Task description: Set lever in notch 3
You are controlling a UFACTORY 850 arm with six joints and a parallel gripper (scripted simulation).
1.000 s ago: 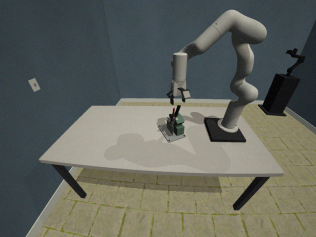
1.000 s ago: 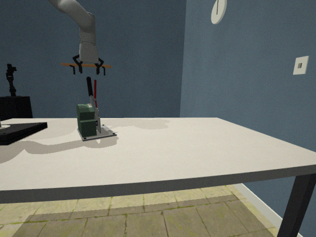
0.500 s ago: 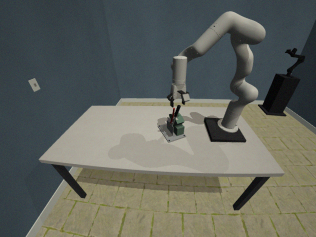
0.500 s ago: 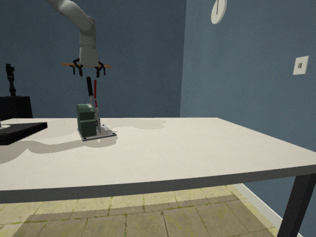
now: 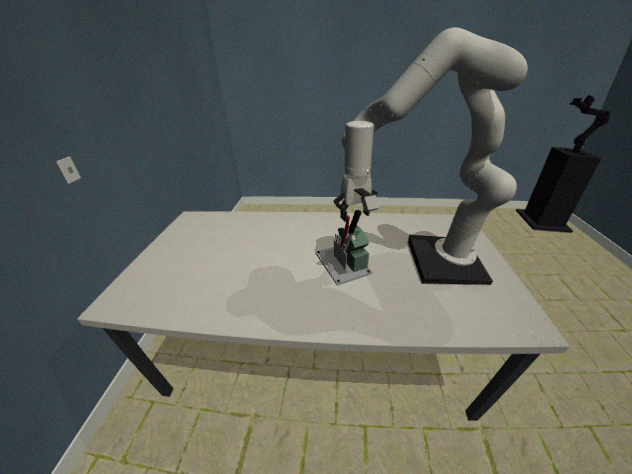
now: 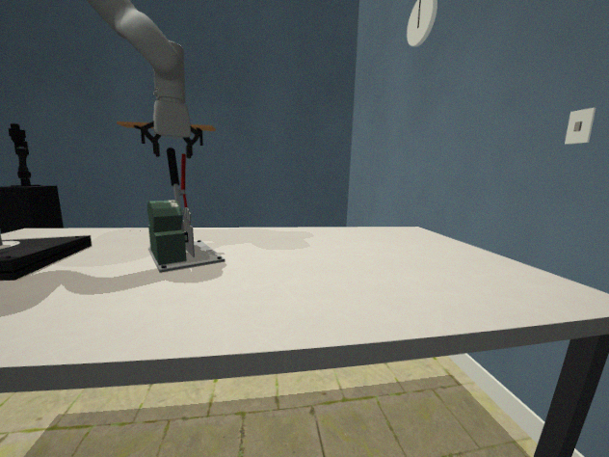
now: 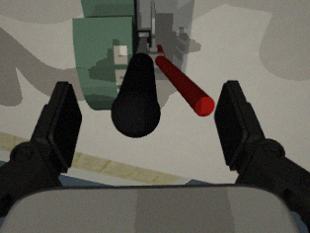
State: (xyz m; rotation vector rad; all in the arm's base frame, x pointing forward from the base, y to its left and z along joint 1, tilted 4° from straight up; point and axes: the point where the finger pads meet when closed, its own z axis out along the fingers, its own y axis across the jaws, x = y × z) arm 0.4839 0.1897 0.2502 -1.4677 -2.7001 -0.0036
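My gripper is now 12 cm above the red bar, 4 cm short of it and 3 cm to the left of it.
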